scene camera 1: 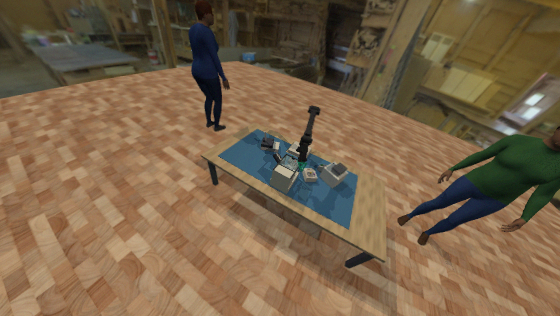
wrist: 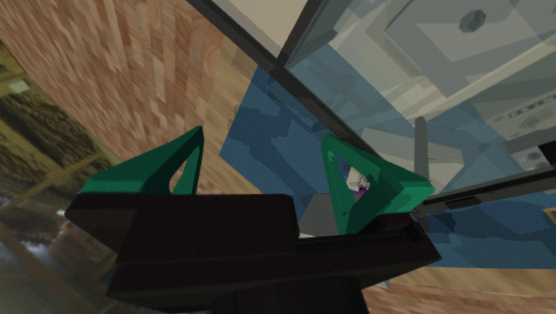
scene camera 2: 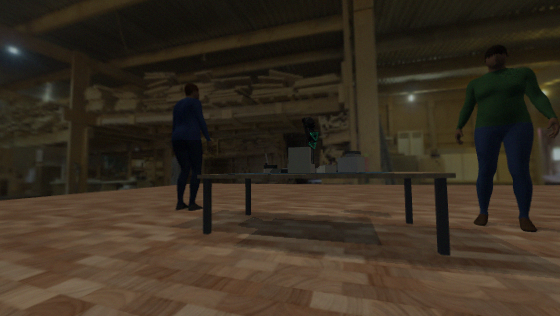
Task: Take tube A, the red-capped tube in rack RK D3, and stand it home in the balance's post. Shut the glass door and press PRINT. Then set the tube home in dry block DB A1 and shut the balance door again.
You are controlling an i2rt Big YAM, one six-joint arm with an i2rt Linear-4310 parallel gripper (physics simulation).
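Frame: origin at the arm's base, x ahead, y left, z up, level; centimetres.
Seen in the pictures: gripper, fingertip midpoint: (scene camera 1: 300, 170) (wrist: 267, 136) (scene camera 2: 315, 144).
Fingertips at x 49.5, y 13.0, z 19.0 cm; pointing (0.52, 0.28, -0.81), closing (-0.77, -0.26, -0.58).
Note:
Pixels of each thing's middle, then the offset from my fingertips to it. "*": a spot on its surface instead. Level surfaces: height alone.
- glass-walled balance, body centre: (wrist: 464, 18) (scene camera 2: 302, 160) (scene camera 1: 288, 169) dx -5.4, dy -11.3, dz -11.8 cm
- balance's dark frame, surface spot: (wrist: 320, 108) * dx -1.6, dy -3.9, dz -1.6 cm
- small pale block with coloured spots, body centre: (wrist: 395, 172) (scene camera 2: 326, 168) (scene camera 1: 309, 173) dx -20.8, dy +6.7, dz -19.4 cm
- pale piece with a purple spot, surface spot: (wrist: 357, 180) * dx -17.4, dy +11.8, dz -16.7 cm
- pale machine with a dark top, body centre: (wrist: 360, 248) (scene camera 2: 346, 162) (scene camera 1: 331, 170) dx -33.4, dy +24.5, dz -13.4 cm
- white device, surface spot: (scene camera 1: 270, 144) * dx -31.3, dy -45.4, dz -14.9 cm
- table, its level: dz -23.2 cm
My gripper (scene camera 1: 302, 165) (scene camera 2: 313, 140) (wrist: 267, 136) is open, with nothing between its green fingers. It is close beside the glass-walled balance (scene camera 1: 284, 177) (scene camera 2: 300, 160). In the wrist view, the balance's dark frame (wrist: 320, 108) runs diagonally past the right finger. A short grey peg (wrist: 472, 20) shows through the glass. I cannot tell whether the door is open. A small pale block with coloured spots (scene camera 1: 310, 175) sits right of the balance; a pale piece with a purple spot (wrist: 357, 180) shows through the right finger. The red-capped tube, rack position D3, dry block A1 and PRINT cannot be made out.
A pale machine with a dark top (scene camera 1: 334, 174) (scene camera 2: 351, 162) stands right of the balance. A dark and white device (scene camera 1: 270, 144) stands at the left, and a low white unit (scene camera 1: 296, 149) behind the balance. Two people (scene camera 1: 206, 55) (scene camera 1: 492, 175) stand away from the table (scene camera 1: 372, 215).

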